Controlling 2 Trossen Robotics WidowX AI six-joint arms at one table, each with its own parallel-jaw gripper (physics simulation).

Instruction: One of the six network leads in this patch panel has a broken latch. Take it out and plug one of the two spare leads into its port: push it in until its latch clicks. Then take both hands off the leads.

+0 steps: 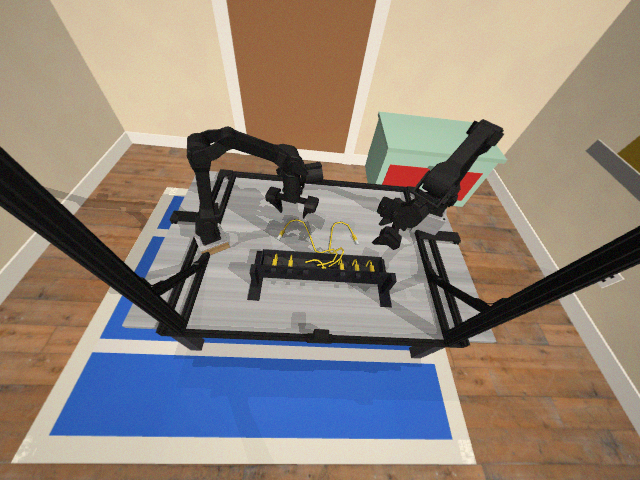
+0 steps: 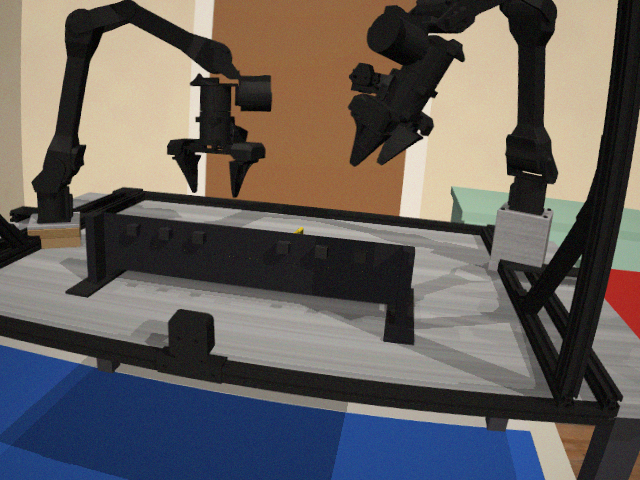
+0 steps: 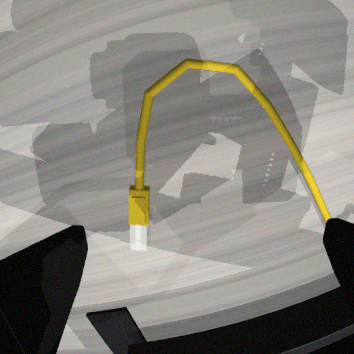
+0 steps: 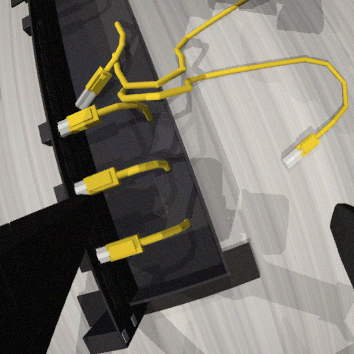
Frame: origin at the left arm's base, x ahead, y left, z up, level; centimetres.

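Seen in the pictures: left gripper, fingertip midpoint: (image 1: 292,215) (image 2: 214,195) (image 3: 209,236); right gripper, fingertip midpoint: (image 1: 376,233) (image 2: 366,164) (image 4: 219,212); left arm's base, link origin: (image 1: 210,236) (image 2: 54,218); right arm's base, link origin: (image 2: 526,209).
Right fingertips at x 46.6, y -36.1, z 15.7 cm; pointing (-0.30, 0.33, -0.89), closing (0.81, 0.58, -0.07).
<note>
Offsets run from my right fingertips to a thing's top centre. "pt": to the spot under its first point. Level surfaces: height alone.
The dark patch panel @[dz -9.2, dx -17.3, dy +2.6 cm] (image 1: 330,277) (image 2: 232,258) stands at the table's middle. Two yellow leads @[dz -10.6, dx -32.0, dy +11.0 cm] (image 1: 274,259) @[dz -10.6, dx -27.5, dy +8.1 cm] (image 1: 290,260) stand upright at its left. Three more @[pt dz -10.6, dx -12.0, dy -0.2 cm] (image 1: 341,265) @[pt dz -10.5, dx -7.4, dy -2.8 cm] (image 1: 356,265) @[pt dz -10.6, dx -3.1, dy -5.9 cm] (image 1: 371,267) stand at its right. Another lead @[dz -15.1, dx -15.5, dy +2.1 cm] (image 4: 99,80) lies askew in the panel, its clear plug tip apart from the ports. The left spare lead's plug @[dz -18.8, dx -21.8, dy +27.2 cm] (image 1: 279,236) (image 3: 139,205) lies on the table behind the panel, below my open, empty left gripper (image 1: 293,212) (image 2: 215,193) (image 3: 206,232). The right spare's plug @[pt dz -19.2, dx +4.6, dy +10.6 cm] (image 1: 355,239) (image 4: 308,145) lies near my open, empty right gripper (image 1: 378,232) (image 2: 367,163) (image 4: 212,215), which hangs above.
The spare leads' cables cross the panel's rear edge and meet among the leads. A black metal frame (image 1: 248,335) (image 2: 336,384) surrounds the grey table @[dz -20.1 cm] (image 1: 227,310) (image 2: 284,341), with slanted posts at both front corners. A green cabinet (image 1: 423,134) stands behind at the right.
</note>
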